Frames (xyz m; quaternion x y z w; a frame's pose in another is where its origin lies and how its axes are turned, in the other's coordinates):
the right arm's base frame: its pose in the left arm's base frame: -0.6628 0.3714 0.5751 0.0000 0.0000 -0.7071 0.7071
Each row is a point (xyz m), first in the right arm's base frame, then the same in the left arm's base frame.
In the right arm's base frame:
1: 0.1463 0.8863 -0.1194
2: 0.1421 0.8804 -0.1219
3: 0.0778 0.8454 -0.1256
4: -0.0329 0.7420 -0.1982
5: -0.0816 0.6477 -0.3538
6: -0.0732 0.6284 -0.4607
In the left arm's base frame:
1: 0.2235 0.2251 0.4557
2: 0.2176 0.2293 0.4532
3: 0.1826 0.2936 0.4495
4: 0.0792 0.4043 0.3769
5: -0.0151 0.4530 0.2213
6: -0.0344 0.4446 0.1144

